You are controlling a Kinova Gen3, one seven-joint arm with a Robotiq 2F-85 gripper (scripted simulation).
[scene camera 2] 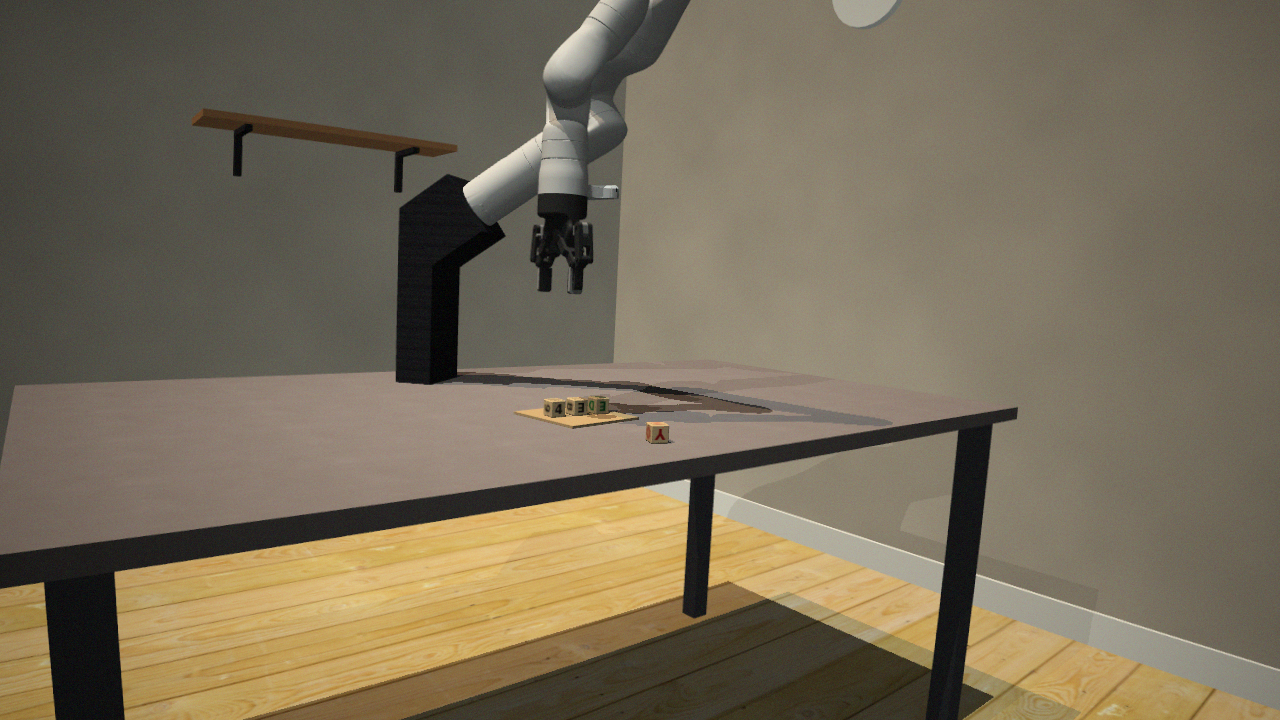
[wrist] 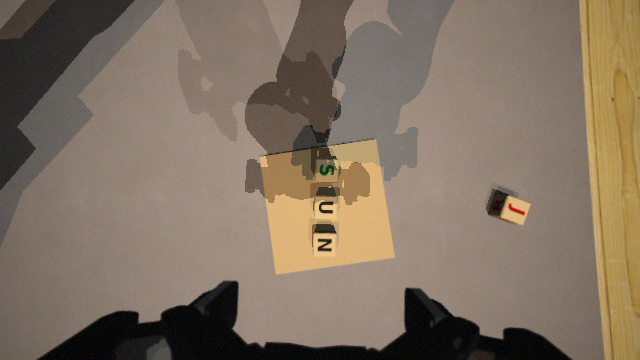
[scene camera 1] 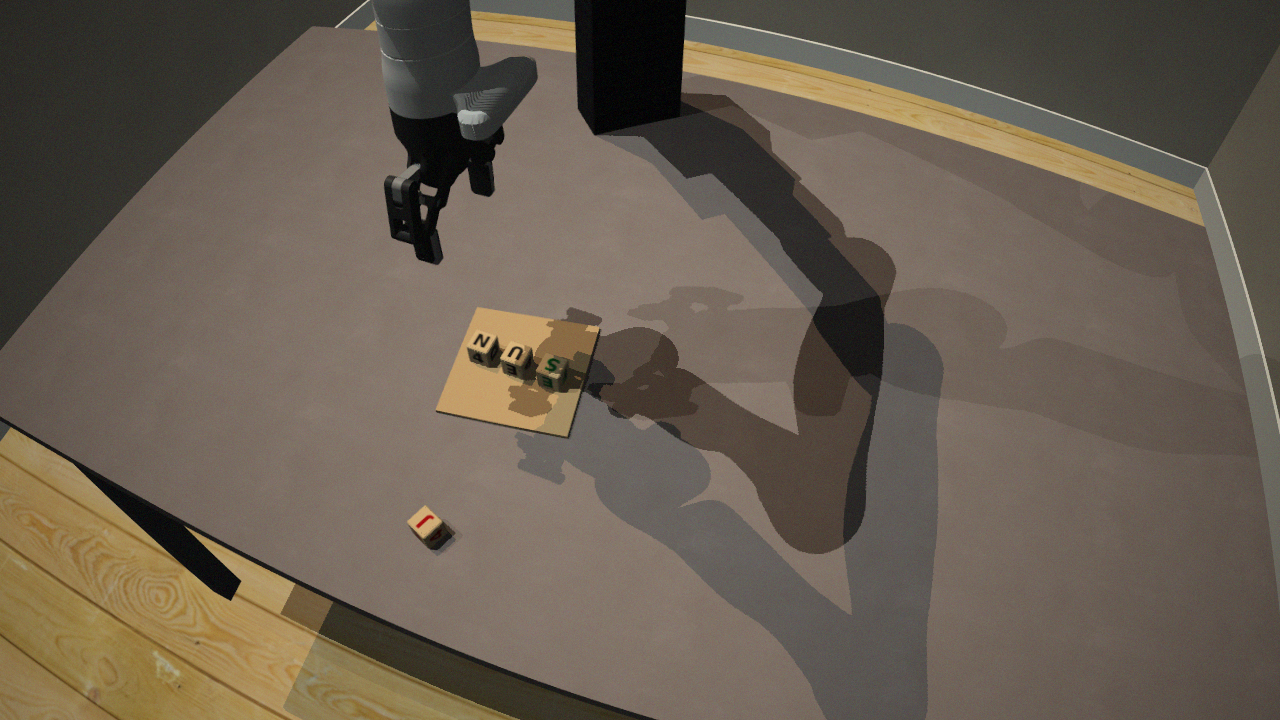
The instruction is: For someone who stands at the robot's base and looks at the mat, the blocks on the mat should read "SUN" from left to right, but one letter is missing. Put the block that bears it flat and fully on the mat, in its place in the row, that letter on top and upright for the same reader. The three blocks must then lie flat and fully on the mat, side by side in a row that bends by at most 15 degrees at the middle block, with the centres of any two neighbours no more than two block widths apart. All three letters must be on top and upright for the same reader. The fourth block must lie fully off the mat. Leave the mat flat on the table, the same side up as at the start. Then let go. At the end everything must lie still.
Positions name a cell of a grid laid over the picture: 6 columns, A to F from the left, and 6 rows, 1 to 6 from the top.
Note:
In view: my gripper (scene camera 1: C2), an N block (scene camera 1: C3), a U block (scene camera 1: C3), an S block (scene camera 1: C4) and a mat (scene camera 1: C4).
The mat shows as well in scene camera 2 (scene camera 2: C4) and in the wrist view (wrist: D4). My gripper also shows in scene camera 2 (scene camera 2: C3) and in the wrist view (wrist: D6).

